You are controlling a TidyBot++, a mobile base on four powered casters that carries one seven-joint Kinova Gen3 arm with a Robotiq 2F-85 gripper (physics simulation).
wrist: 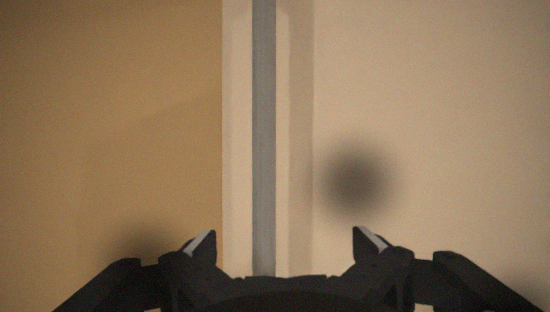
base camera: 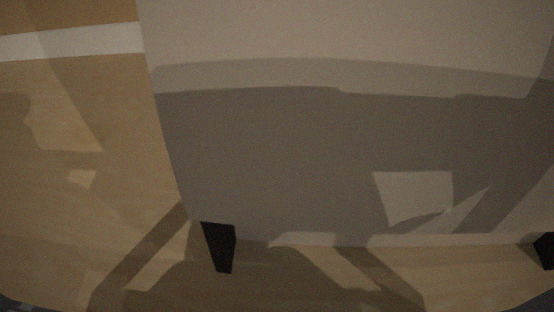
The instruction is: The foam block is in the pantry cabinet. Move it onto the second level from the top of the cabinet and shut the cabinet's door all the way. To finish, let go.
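Frame: origin at the arm's base, x down, y left, z ahead, level; millimetres.
Where they show: gripper, between the fingertips: (wrist: 284,243).
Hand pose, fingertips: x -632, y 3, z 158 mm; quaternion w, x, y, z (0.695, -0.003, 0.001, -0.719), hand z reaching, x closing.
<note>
After its pixels a point has its place.
The pantry cabinet (base camera: 300,150) @[x 164, y -16, z 226 mm] (wrist: 440,100) @[x -733, y -131, z 217 mm] shows as a broad beige front in both views. A long grey upright handle bar (wrist: 264,125) @[x -708, y 17, z 179 mm] runs down the beige front near its left edge in the wrist view. The front looks flat, but its upper part is out of view, and I cannot tell whether the door is fully shut. My gripper (wrist: 284,243) @[x -632, y 3, z 158 mm] is open and empty, facing the front, with one fingertip on each side of the bar in the picture. The foam block and the cabinet's levels do not show in either view.
Two black cabinet legs (base camera: 220,247) @[x 326, y 45, z 250 mm] (base camera: 546,250) @[x 377, y -433, z 241 mm] stand on the wooden floor (base camera: 90,210) @[x 397, y 265, z 325 mm]. A white skirting strip (base camera: 70,41) @[x 346, y 598, z 853 mm] runs along the brown wall (base camera: 65,12) @[x 259, y 593, z 866 mm] (wrist: 110,100) @[x -869, y 620, z 868 mm] left of the cabinet. Shadows fall on the cabinet front and floor.
</note>
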